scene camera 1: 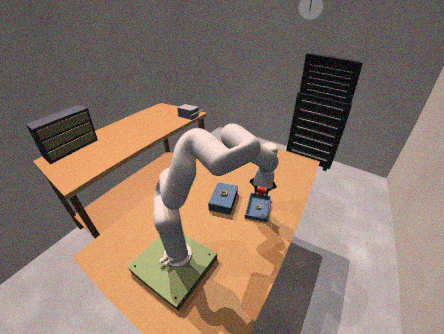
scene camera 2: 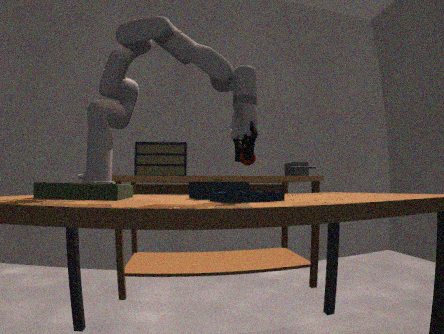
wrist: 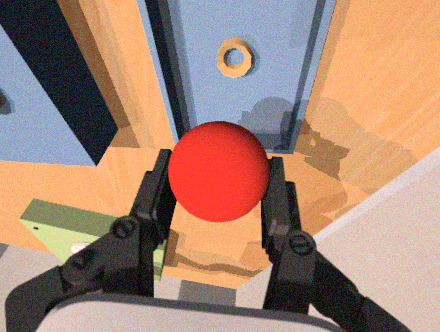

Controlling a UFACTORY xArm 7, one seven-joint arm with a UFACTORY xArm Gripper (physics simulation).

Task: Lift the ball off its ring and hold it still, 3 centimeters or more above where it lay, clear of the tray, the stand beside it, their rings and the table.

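Where they show: gripper, fingertip midpoint: (scene camera 1: 260,194) (scene camera 2: 244,161) (wrist: 220,169); arm's base, origin of the base link: (scene camera 1: 177,254) (scene camera 2: 98,184).
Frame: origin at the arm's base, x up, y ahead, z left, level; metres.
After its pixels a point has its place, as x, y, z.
Note:
A red ball (scene camera 1: 261,191) @(0.099, 0.513, -0.104) (scene camera 2: 248,159) (wrist: 218,171) @(0.099, 0.547, -0.090) is between the two black fingers, touched by both. My gripper (scene camera 1: 262,188) @(0.073, 0.517, -0.101) (scene camera 2: 245,156) @(0.073, 0.517, -0.101) (wrist: 220,169) @(0.073, 0.517, -0.101) is shut on it and points down. In the second scene view the ball hangs well above the blue tray (scene camera 2: 270,194) @(-0.029, 0.591, -0.137), with a gap of air below. The tray (scene camera 1: 247,216) @(-0.032, 0.419, -0.092) (wrist: 280,30) @(-0.047, 0.559, -0.120) lies on the table, and its tan ring (scene camera 1: 258,206) @(-0.043, 0.533, -0.093) (wrist: 220,57) @(-0.037, 0.523, -0.085) is bare. The blue stand (scene camera 1: 223,201) @(0.011, 0.389, 0.058) (scene camera 2: 200,190) @(-0.018, 0.377, 0.001) (wrist: 30,130) @(0.011, 0.405, 0.059) is beside the tray, apart from the ball. Its ring (scene camera 1: 224,190) @(0.022, 0.454, 0.105) is bare too.
The table (scene camera 1: 200,220) @(-0.050, 0.239, 0.096) (scene camera 2: 350,204) @(-0.053, 0.761, -0.311) bears the tray, the stand and the green base plate (scene camera 1: 145,265) @(-0.001, -0.139, 0.063) (scene camera 2: 80,191) @(-0.024, 0.006, -0.146) (wrist: 55,220) @(-0.015, 0.093, 0.095) under the arm. A second table (scene camera 1: 120,140) with a drawer box (scene camera 1: 65,132) and a small grey box (scene camera 1: 188,110) stands behind.

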